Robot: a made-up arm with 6 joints. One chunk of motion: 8 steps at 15 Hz.
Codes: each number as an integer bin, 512 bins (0 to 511) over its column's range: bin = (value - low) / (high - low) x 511, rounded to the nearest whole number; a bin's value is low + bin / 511 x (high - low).
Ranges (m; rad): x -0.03..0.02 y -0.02..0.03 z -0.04..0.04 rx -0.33..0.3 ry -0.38..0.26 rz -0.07..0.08
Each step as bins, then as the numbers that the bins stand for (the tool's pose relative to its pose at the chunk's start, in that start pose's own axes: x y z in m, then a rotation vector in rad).
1 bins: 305 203 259 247 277 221
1 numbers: -0.0002 -0.0001 0.0005 -0.0255 -0.0331 -0.0051
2 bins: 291 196 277 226 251 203
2 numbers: -0.0015 -0.0008 0.0034 -0.0514 -0.0656 -0.0104
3 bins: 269 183 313 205 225 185
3 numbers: -0.0037 -0.0021 0.0090 -0.0773 -0.0982 -0.0157
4 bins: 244 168 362 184 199 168
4 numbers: -0.0061 -0.0036 0.0167 -0.1032 -0.1308 -0.0207
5 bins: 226 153 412 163 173 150
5 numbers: -0.0079 -0.0050 0.0245 -0.1290 -0.1633 -0.0260
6 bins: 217 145 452 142 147 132
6 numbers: -0.0088 -0.0058 0.0308 -0.1549 -0.1959 -0.0313
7 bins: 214 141 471 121 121 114
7 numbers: -0.0091 -0.0062 0.0337 -0.1808 -0.2285 -0.0365
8 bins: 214 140 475 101 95 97
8 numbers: -0.0091 -0.0063 0.0344 -0.2055 -0.2610 -0.0415
